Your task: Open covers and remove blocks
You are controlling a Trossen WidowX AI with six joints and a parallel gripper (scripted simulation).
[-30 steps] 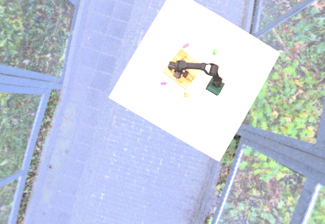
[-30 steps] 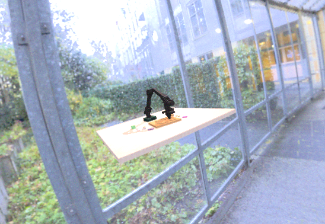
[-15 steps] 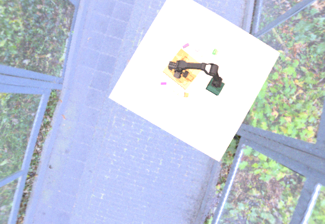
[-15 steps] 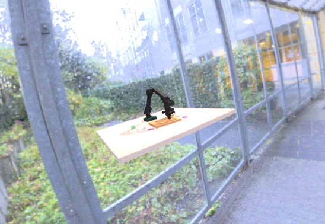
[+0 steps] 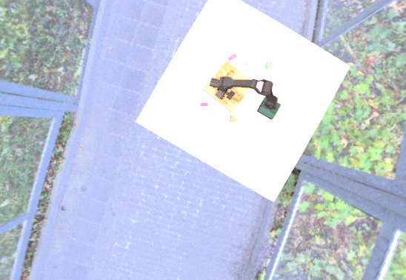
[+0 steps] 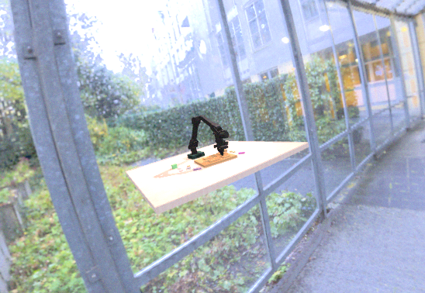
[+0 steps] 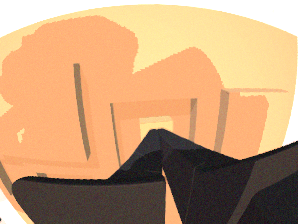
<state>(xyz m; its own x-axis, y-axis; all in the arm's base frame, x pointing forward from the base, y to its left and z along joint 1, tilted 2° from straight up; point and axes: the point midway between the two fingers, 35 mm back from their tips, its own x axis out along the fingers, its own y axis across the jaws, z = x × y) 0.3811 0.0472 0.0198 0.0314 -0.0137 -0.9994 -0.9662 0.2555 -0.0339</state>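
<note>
Now: the puzzle board 5 cm to the right of my gripper tip and 2 cm behind it. Also, from my gripper tip: lilac block 30 cm to the right, 3 cm ahead, 1 cm below; then green block 35 cm to the right, 26 cm behind; then pink block 15 cm to the left, 9 cm ahead, 1 cm below.
</note>
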